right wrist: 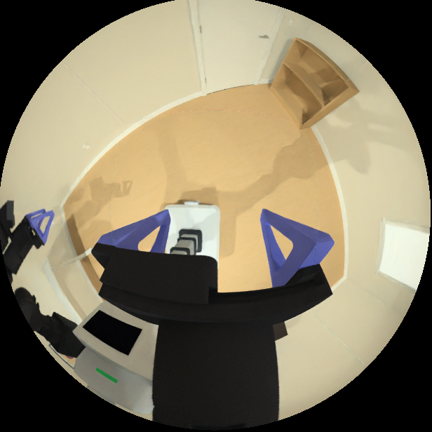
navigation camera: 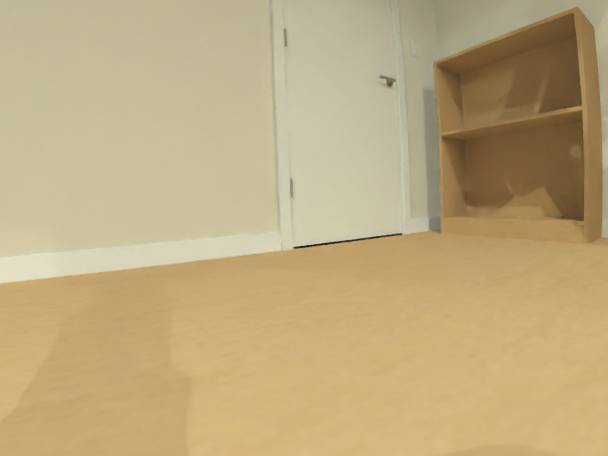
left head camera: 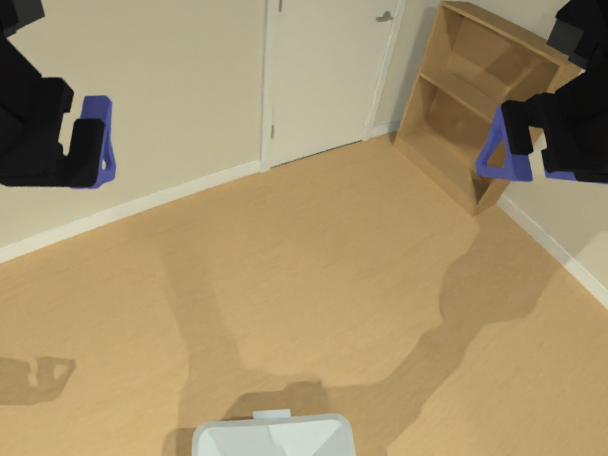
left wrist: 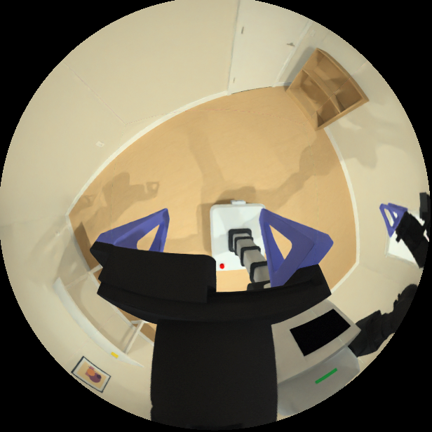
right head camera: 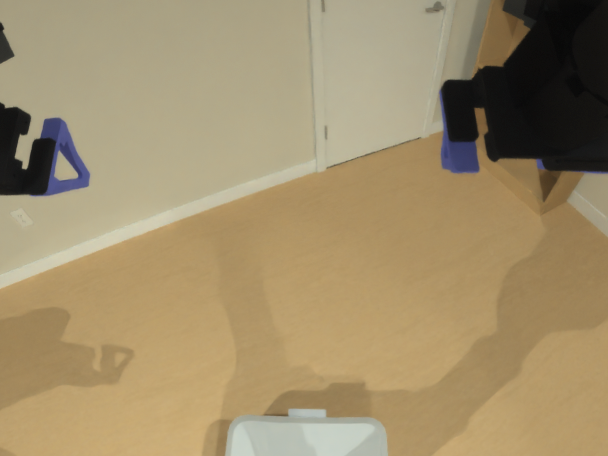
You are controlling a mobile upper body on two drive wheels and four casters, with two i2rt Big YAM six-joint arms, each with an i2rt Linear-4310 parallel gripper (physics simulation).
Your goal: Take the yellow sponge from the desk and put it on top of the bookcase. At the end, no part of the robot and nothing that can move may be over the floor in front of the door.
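Frame: origin at the left arm's base, x back, y right, z up, level; metres.
Seen in the pictures: left gripper, fingertip midpoint: [left head camera: 63, 172] [right head camera: 52, 181]; right gripper, fingertip midpoint: [left head camera: 513, 170] [right head camera: 492, 161].
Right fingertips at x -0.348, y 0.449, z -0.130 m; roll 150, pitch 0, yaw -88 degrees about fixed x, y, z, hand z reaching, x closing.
Observation:
A point is followed by its place in that frame.
The yellow sponge [left wrist: 115, 355] lies on the white desk [left wrist: 82, 317] at the lower left of the left wrist view, far from both grippers. The wooden bookcase [left head camera: 419, 112] @(x -2.177, y 1.360, z -1.133 m) [left wrist: 327, 127] [right wrist: 272, 84] [navigation camera: 592, 150] @(x -1.444, y 1.637, z -0.992 m) stands at the right, beside the white door [left head camera: 325, 75] @(x -1.984, y 0.593, z -0.820 m) [right head camera: 375, 75] @(x -1.979, y 0.585, z -0.835 m) [left wrist: 257, 50] [right wrist: 230, 50] [navigation camera: 345, 125] @(x -1.990, y 0.606, z -0.790 m). Its upper surface is hard to see. My left gripper [left wrist: 214, 213] is open and empty, held in the air. My right gripper [right wrist: 215, 213] is open and empty, also in the air, and hides part of the bookcase in the head views.
The robot's white base [left head camera: 272, 435] @(x -0.264, y 0.221, z -1.150 m) [right head camera: 307, 435] @(x -0.259, y 0.230, z -1.150 m) shows at the bottom of the head views. A wall with a white baseboard [left head camera: 130, 204] @(x -1.458, y -0.494, z -1.331 m) [navigation camera: 150, 252] @(x -1.561, y -0.285, z -1.355 m) runs left of the door. A framed picture [left wrist: 91, 374] hangs near the desk. Arm shadows fall on the floor [left head camera: 300, 270] @(x -1.064, y 0.417, z -1.410 m).

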